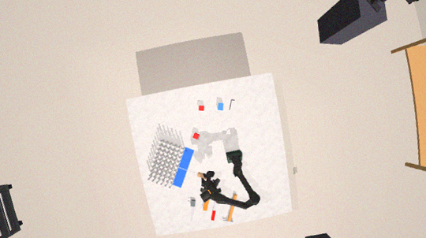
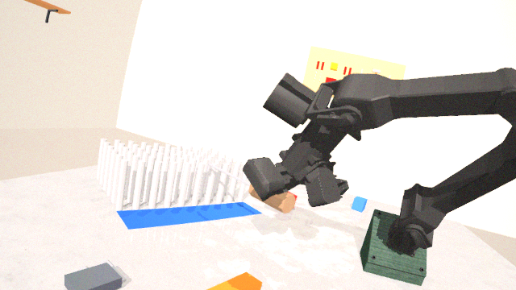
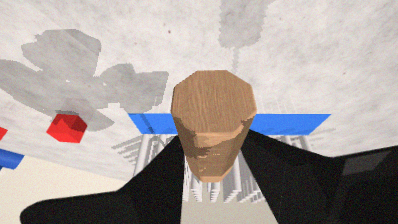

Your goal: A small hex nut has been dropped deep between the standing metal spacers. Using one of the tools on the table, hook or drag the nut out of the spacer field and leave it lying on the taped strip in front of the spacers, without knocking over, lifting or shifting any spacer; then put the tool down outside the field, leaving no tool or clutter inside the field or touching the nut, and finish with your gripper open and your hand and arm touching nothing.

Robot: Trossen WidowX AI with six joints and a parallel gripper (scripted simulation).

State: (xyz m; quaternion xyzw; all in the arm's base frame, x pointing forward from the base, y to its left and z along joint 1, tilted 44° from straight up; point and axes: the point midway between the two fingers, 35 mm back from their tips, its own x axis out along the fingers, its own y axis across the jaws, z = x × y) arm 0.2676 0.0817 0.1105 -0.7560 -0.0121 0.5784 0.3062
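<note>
Right now the blue taped strip is 17 cm ahead of my gripper tip, 3 cm to the right of it and 11 cm below it. From my gripper tip the other things lie so: hex nut 32 cm ahead, 13 cm to the right, 11 cm below; wooden-handled tool 10 cm ahead, 4 cm to the right; red-handled tool 8 cm behind, 37 cm to the left, 10 cm below.
</note>
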